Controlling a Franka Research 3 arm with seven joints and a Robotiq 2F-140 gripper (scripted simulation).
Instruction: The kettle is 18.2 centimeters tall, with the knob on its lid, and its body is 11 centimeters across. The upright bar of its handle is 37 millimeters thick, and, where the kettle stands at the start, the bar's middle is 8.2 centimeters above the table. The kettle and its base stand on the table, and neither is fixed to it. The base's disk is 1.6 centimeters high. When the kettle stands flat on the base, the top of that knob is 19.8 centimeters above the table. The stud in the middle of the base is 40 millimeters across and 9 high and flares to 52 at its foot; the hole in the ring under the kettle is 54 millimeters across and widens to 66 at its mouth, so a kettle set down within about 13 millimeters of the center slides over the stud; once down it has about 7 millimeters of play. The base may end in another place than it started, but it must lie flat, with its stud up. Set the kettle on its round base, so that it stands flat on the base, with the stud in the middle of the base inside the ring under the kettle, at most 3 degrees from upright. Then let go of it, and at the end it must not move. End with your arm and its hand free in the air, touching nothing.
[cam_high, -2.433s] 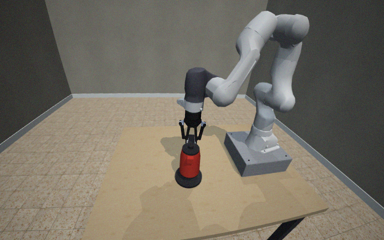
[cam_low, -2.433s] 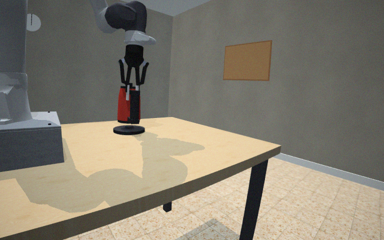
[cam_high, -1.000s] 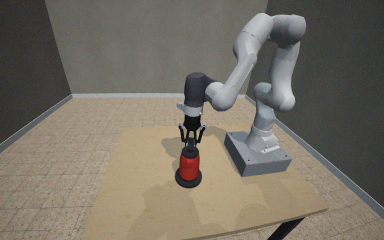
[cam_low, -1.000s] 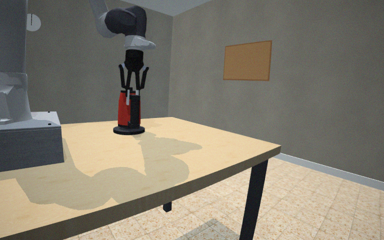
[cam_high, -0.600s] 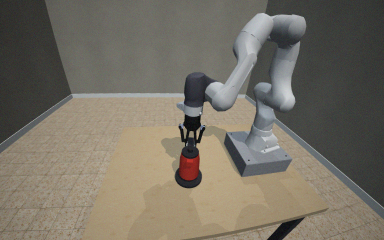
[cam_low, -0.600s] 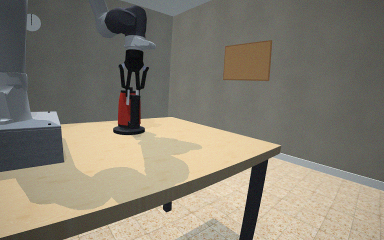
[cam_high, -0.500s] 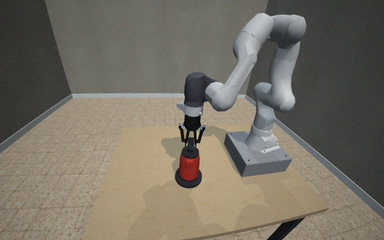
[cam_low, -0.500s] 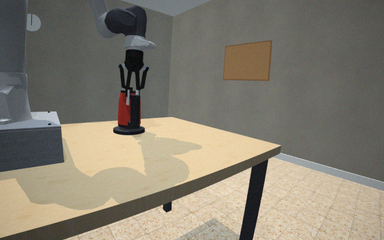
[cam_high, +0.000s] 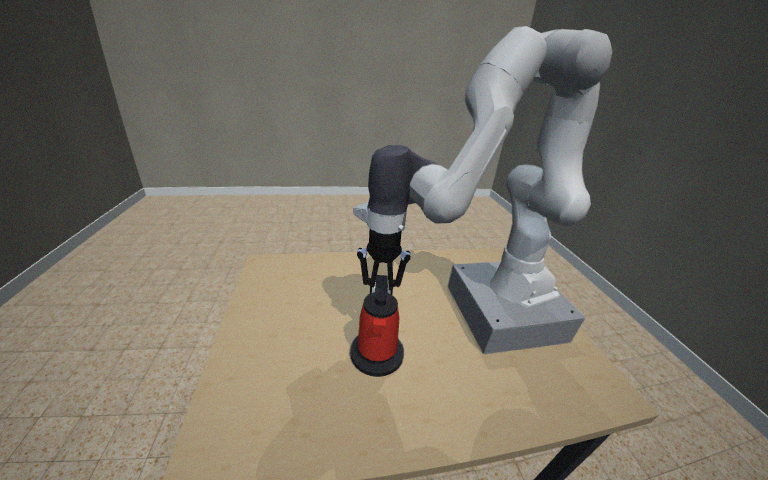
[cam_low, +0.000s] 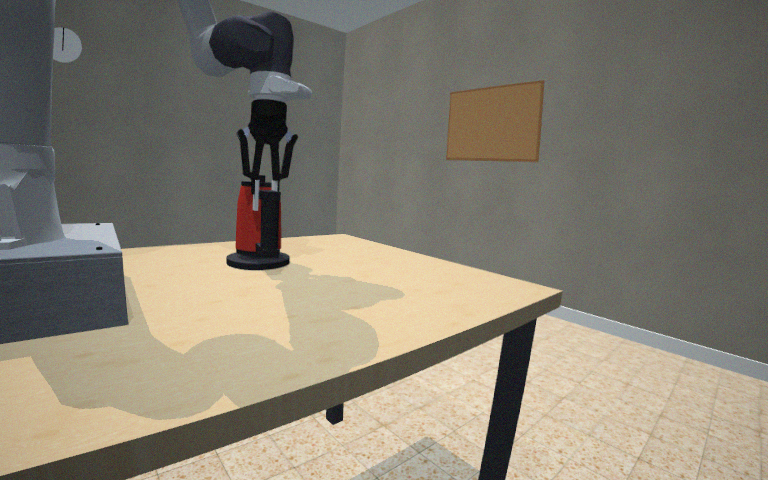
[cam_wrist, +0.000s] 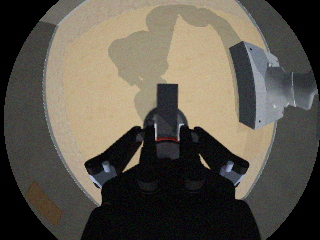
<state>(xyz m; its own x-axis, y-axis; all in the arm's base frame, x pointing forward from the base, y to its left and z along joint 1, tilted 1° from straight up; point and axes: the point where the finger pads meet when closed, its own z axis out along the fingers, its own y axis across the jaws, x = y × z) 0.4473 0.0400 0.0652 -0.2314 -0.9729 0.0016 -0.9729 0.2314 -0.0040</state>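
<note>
Right now my hand is 50 mm above the red kettle, 30 mm to the right of it and 10 mm short of it. Also, from my hand: round black base 150 mm below, 60 mm to the left, 10 mm ahead.
</note>
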